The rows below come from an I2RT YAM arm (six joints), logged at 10 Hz.
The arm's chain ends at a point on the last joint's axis. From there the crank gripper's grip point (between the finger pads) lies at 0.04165 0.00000 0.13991 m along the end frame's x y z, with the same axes.
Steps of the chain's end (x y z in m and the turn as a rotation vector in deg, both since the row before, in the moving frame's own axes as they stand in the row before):
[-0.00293, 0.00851, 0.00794, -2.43, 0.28, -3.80]
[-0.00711, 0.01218, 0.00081, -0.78, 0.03, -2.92]
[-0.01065, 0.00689, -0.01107, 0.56, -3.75, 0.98]
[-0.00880, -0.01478, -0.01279, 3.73, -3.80, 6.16]
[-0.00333, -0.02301, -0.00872, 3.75, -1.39, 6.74]
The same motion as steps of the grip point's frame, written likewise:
[-0.00214, 0.01165, 0.00767, -2.43, 0.28, -3.80]
[-0.00704, 0.01196, 0.00079, -0.78, 0.03, -2.92]
[-0.01988, 0.00614, -0.00865, 0.56, -3.75, 0.98]
[-0.01789, -0.01998, -0.01049, 3.73, -3.80, 6.16]
[-0.00648, -0.02749, -0.00789, 3.75, -1.39, 6.74]

